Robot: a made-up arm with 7 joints.
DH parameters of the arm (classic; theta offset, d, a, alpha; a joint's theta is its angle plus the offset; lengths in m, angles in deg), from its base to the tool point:
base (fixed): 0 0 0 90
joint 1: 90 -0.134 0 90
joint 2: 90 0 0 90
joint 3: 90 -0.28 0 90
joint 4: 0 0 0 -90
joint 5: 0 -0.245 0 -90
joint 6: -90 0 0 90
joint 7: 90 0 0 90
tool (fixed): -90 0 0 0
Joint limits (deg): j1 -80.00..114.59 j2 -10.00..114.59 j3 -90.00..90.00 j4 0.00..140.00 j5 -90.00..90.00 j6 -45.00..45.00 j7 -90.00..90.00
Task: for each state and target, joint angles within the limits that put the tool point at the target. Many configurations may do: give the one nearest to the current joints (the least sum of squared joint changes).
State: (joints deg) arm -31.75 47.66 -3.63 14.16 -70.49 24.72 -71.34
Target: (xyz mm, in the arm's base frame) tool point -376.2 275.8 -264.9
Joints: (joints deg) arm -76.70 25.23 -17.43 47.11 -70.49 24.72 -71.34
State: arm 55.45 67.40 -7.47 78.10 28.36 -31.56 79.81
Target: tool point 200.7 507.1 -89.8
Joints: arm 20.15 91.93 -46.49 69.02 28.36 -31.56 79.81
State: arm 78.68 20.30 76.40 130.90 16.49 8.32 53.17
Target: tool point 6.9 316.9 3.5
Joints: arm 78.45 28.52 88.25 139.88 16.49 8.32 53.17
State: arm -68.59 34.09 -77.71 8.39 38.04 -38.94 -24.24
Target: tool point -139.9 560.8 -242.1
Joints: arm -39.83 68.71 -64.91 27.30 38.04 -38.94 -24.24
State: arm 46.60 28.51 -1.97 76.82 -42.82 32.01 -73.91
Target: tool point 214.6 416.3 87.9
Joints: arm 45.60 47.97 29.57 92.07 -42.82 32.01 -73.91
